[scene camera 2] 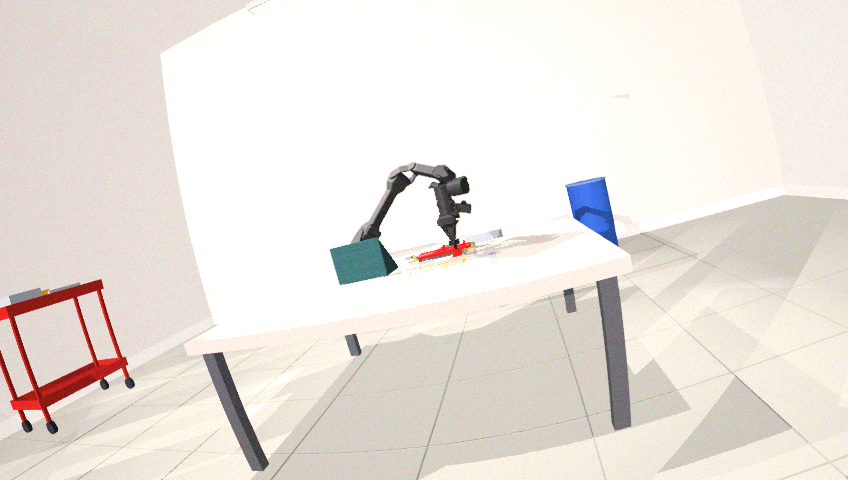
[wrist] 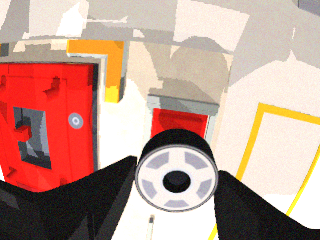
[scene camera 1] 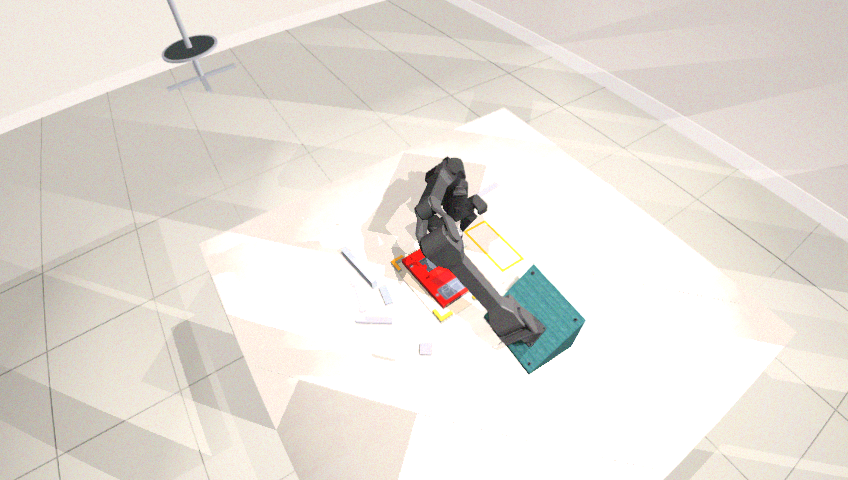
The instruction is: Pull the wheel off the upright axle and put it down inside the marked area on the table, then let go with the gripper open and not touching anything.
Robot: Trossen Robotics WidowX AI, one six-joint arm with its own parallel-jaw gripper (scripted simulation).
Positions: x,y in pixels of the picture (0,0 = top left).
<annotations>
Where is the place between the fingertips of my gripper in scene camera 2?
454,241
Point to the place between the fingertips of my gripper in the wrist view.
177,171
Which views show my gripper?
Scene camera 2, the wrist view and scene camera 1: all of them.
</annotations>
